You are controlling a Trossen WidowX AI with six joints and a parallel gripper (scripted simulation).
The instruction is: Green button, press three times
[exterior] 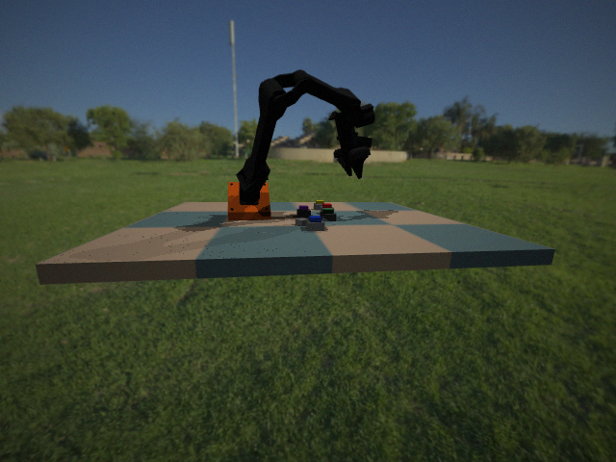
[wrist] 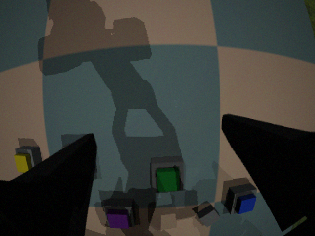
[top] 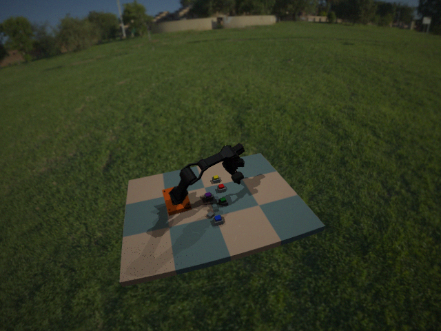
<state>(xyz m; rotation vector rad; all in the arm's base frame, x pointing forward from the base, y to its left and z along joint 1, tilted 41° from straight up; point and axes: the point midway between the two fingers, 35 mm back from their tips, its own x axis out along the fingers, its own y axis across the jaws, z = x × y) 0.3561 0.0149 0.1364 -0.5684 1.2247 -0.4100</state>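
My gripper tip is 12 cm above the green button, 10 cm past it and 1 cm to the left of it. The rest, counted from my gripper tip: red button: 13 cm to the left, 12 cm below, 6 cm behind; purple button: 17 cm behind, 12 cm below, 8 cm to the left; blue button: 18 cm behind, 14 cm to the right, 12 cm below.
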